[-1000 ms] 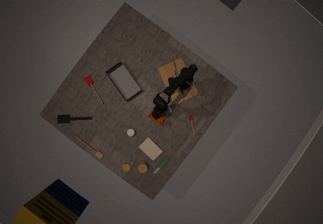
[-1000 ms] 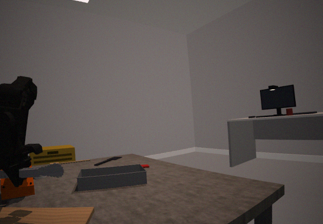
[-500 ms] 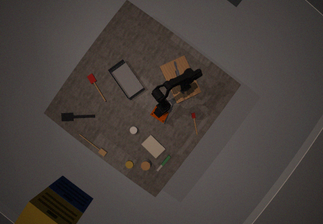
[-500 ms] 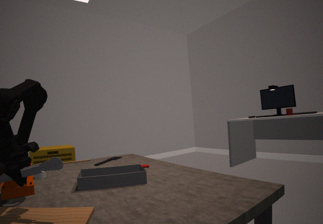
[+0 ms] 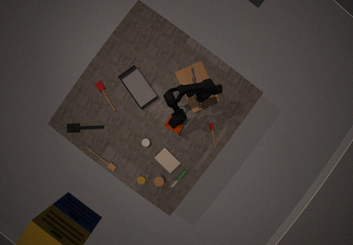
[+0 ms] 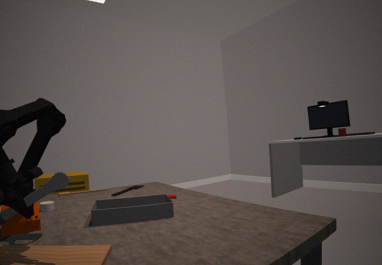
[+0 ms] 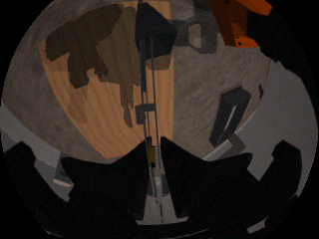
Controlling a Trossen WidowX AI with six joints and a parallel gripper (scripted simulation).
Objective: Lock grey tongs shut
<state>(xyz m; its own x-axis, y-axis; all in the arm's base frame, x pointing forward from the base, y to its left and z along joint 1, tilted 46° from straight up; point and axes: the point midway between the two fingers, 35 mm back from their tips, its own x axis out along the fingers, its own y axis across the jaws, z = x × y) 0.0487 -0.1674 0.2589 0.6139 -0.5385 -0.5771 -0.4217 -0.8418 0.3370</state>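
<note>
Right now my gripper tip is 20 mm past the wooden board, 50 mm to the left of it and 110 mm above it. Also, from my gripper tip: white puck (20 mm behind, 560 mm to the left, 100 mm below); grey roasting tin (330 mm ahead, 280 mm to the left, 90 mm below); cream block (250 mm behind, 550 mm to the left, 110 mm below).
</note>
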